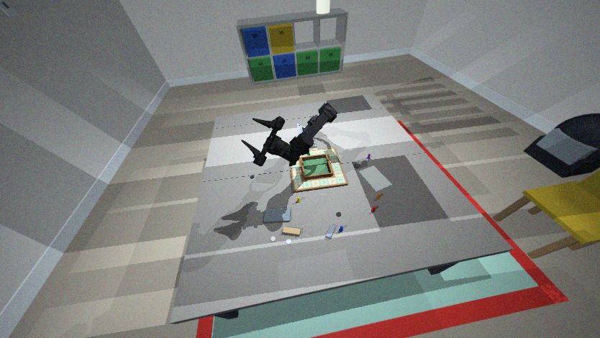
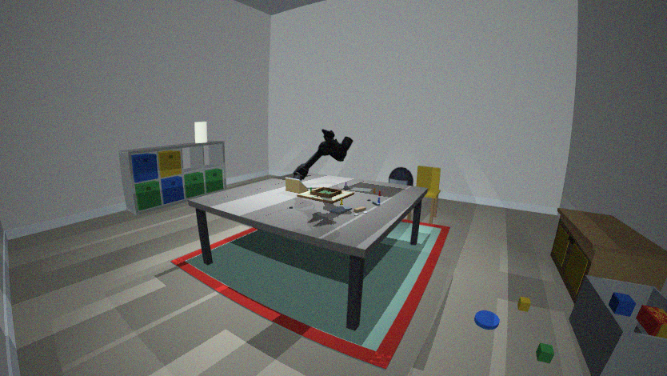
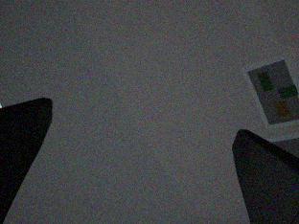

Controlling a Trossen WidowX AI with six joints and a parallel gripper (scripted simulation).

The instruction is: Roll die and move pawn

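The white die is 50 cm to the left of my gripper tip, 42 cm below it and 16 cm behind it. Round my gripper tip: wooden block 43 cm below, 19 cm ahead, 10 cm to the left; grey card 43 cm below, 10 cm ahead, 4 cm to the left; yellow pawn 42 cm below, 14 cm to the left, 3 cm ahead.
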